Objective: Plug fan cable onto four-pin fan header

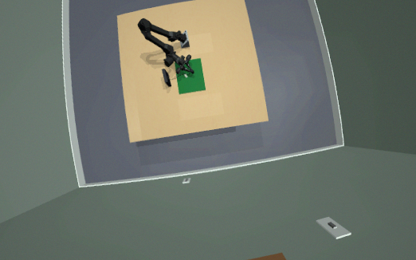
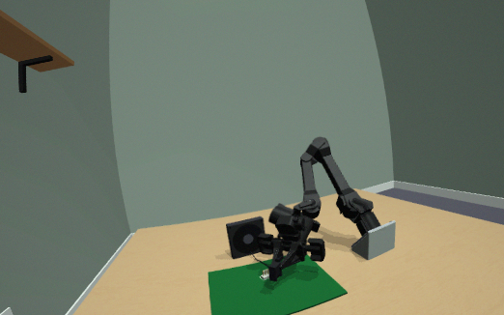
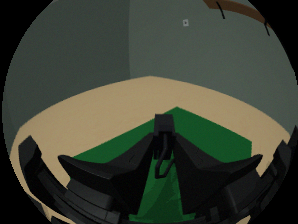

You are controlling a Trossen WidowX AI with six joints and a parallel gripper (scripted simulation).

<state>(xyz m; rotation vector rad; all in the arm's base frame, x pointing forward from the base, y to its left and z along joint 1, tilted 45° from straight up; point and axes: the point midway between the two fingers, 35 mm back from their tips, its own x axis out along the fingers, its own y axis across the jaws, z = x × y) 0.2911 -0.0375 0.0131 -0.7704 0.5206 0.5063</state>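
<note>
Right now my gripper tip is 1 cm short of the green board, 3 cm to the left of it and 8 cm above it. From my gripper tip the other things lie so: pale four-pin header (6 cm to the right, 6 cm below); dark fan plug (1 cm below); black fan (21 cm to the right).
</note>
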